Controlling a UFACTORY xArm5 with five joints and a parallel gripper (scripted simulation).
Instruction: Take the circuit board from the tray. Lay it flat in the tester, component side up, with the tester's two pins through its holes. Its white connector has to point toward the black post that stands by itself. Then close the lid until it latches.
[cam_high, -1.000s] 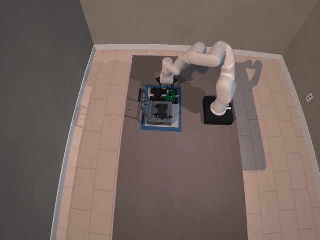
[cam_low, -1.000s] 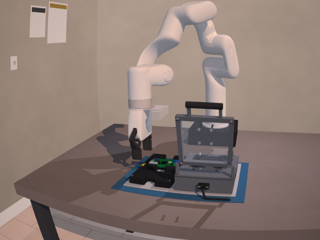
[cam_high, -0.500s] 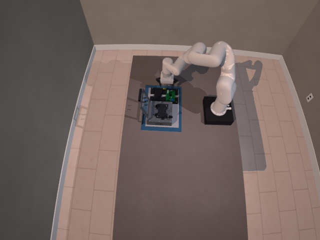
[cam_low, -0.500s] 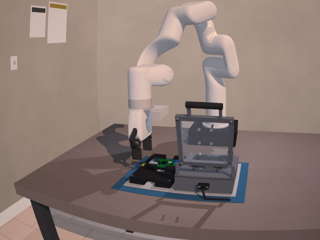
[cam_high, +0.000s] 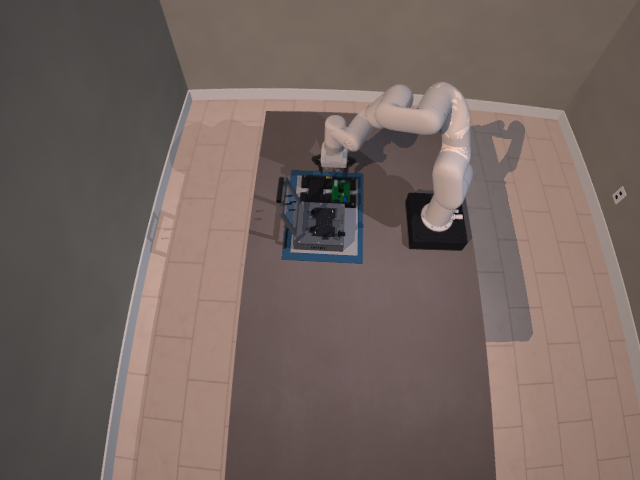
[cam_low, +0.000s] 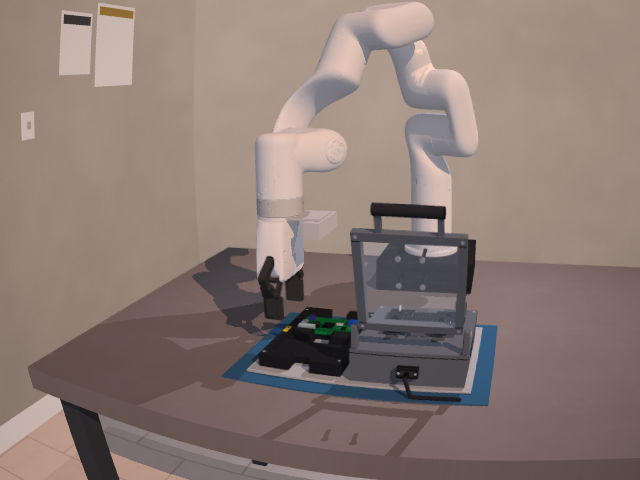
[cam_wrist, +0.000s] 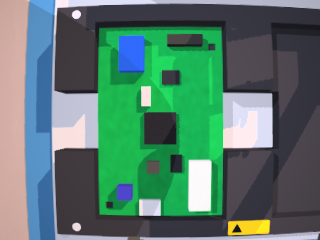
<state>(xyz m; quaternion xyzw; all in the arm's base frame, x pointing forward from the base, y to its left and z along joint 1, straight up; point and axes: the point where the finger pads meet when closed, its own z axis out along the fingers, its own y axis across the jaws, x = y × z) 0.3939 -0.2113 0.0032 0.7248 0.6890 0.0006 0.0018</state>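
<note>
Right now the green circuit board is 3 cm behind my hand, 7 cm to the left of it and 5 cm below it. Also, from my hand: clear lid: 16 cm ahead, 23 cm to the left, 12 cm above; nest: 4 cm ahead, 24 cm to the left.
</note>
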